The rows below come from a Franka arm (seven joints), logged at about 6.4 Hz.
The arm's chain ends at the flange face. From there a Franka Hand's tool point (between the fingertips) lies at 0.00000 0.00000 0.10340 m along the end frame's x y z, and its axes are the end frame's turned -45 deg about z.
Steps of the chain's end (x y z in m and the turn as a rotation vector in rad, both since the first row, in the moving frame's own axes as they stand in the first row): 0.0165 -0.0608 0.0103 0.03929 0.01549 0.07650; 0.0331 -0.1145 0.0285 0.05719 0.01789 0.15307; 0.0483 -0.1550 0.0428 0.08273 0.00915 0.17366; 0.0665 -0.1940 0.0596 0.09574 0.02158 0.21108; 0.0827 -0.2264 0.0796 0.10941 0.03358 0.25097; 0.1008 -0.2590 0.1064 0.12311 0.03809 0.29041; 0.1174 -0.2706 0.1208 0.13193 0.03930 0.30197; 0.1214 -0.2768 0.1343 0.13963 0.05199 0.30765; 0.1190 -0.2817 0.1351 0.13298 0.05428 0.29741; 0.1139 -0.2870 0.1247 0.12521 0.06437 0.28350; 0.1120 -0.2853 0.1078 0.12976 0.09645 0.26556; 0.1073 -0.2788 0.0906 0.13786 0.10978 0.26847
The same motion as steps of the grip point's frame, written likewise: 0.0587 -0.0329 0.0102 0.01683 0.03874 0.07650; 0.1101 -0.0600 0.0283 0.02779 0.05309 0.15307; 0.1509 -0.0802 0.0424 0.05203 0.06497 0.17366; 0.1933 -0.0946 0.0591 0.05244 0.08296 0.21108; 0.2296 -0.1058 0.0789 0.05362 0.10111 0.25097; 0.2669 -0.1163 0.1055 0.06012 0.11399 0.29041; 0.2877 -0.1131 0.1198 0.06550 0.12108 0.30197; 0.2963 -0.1140 0.1332 0.06197 0.13550 0.30765; 0.2976 -0.1187 0.1340 0.05565 0.13241 0.29741; 0.2977 -0.1248 0.1237 0.04302 0.13405 0.28350; 0.2975 -0.1228 0.1065 0.02355 0.15995 0.26556; 0.2911 -0.1209 0.0890 0.01986 0.17511 0.26847
